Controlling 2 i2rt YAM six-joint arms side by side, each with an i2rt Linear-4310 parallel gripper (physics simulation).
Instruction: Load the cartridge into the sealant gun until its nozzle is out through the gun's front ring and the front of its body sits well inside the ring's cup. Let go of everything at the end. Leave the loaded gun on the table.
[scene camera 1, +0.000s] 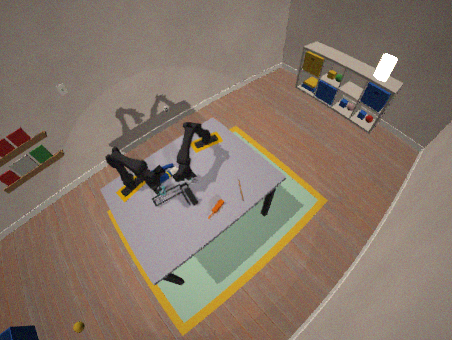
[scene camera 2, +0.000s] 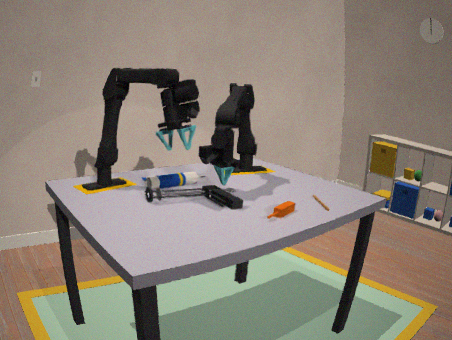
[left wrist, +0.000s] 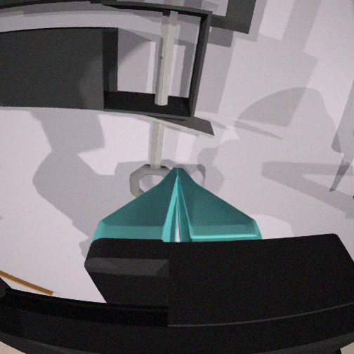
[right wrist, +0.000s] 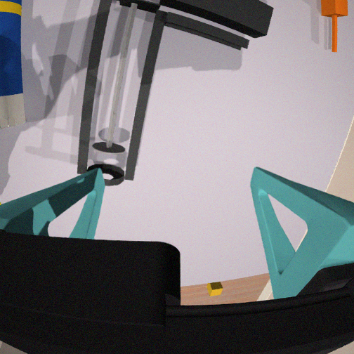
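Seen in the pictures: left gripper, fingertip midpoint: (scene camera 1: 190, 179) (scene camera 2: 223, 184); right gripper, fingertip midpoint: (scene camera 1: 161, 191) (scene camera 2: 178, 150); left arm's base at its link origin: (scene camera 1: 206, 141) (scene camera 2: 245, 170); right arm's base at its link origin: (scene camera 1: 132, 186) (scene camera 2: 104, 185).
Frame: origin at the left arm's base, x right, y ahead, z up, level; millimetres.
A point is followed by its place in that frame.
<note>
The dark sealant gun (scene camera 1: 189, 194) @(y 412, x 332, z 32 mm) (scene camera 2: 223, 197) @(y 433, x 346, z 26 mm) (left wrist: 55, 67) (right wrist: 142, 75) lies on the table, its front ring (scene camera 2: 149, 194) @(y 357, x 591, z 32 mm) (right wrist: 106, 173) at the picture's left in scene camera 2. Its grey rod ends in a pull ring (left wrist: 137, 181) behind the handle. The blue and white cartridge (scene camera 1: 167, 172) @(y 164, x 407, z 50 mm) (scene camera 2: 172, 179) @(y 198, x 443, z 35 mm) (right wrist: 11, 55) lies on the table beside the gun, outside it. My left gripper (scene camera 2: 224, 175) (left wrist: 177, 176) is shut and empty, its tips beside the pull ring in the left wrist view; whether they touch is unclear. My right gripper (scene camera 2: 179, 146) @(y 383, x 497, z 186 mm) (right wrist: 177, 175) is open and empty, above the gun and cartridge.
An orange bottle-like object (scene camera 1: 216, 206) @(y 589, x 207, z 30 mm) (scene camera 2: 283, 210) @(y 617, x 222, z 24 mm) (right wrist: 334, 7) and a thin brown stick (scene camera 1: 241, 190) @(y 565, x -7, z 7 mm) (scene camera 2: 321, 202) @(y 557, x -7, z 7 mm) (left wrist: 30, 283) lie on the table (scene camera 1: 165, 250) @(y 695, x 646, z 0 mm) (scene camera 2: 165, 240) @(y 677, x 651, z 0 mm). The stick is nearer the table's right edge in scene camera 2.
</note>
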